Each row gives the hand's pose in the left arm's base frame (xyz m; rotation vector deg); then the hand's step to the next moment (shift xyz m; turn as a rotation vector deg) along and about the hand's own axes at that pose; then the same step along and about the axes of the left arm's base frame.
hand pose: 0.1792 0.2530 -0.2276 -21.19 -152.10 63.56
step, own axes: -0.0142 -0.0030 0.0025 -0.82 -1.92 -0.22
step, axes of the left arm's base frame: 0.0121 -0.0082 -0.0013 0.57 -1.42 1.43
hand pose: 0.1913 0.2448 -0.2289 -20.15 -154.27 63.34
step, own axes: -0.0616 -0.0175 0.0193 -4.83 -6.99 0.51
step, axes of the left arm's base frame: 0.0506 -0.0431 -0.0073 3.47 -6.59 4.12
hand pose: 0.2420 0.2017 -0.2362 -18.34 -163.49 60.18
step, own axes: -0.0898 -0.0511 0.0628 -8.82 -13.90 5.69
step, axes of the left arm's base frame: 0.0696 -0.0977 -0.0152 5.43 -15.89 4.63
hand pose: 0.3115 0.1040 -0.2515 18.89 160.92 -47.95
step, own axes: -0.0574 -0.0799 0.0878 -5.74 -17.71 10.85
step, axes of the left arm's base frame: 0.0442 -0.1231 -0.0170 2.09 -21.39 1.59
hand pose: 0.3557 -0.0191 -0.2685 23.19 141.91 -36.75
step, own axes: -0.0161 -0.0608 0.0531 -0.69 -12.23 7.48
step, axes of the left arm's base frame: 0.0111 -0.0811 -0.0083 -1.20 -14.28 -0.77
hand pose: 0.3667 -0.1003 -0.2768 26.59 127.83 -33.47
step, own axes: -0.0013 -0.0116 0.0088 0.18 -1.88 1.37
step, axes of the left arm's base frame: 0.0003 -0.0146 -0.0013 -0.24 -2.27 -0.47
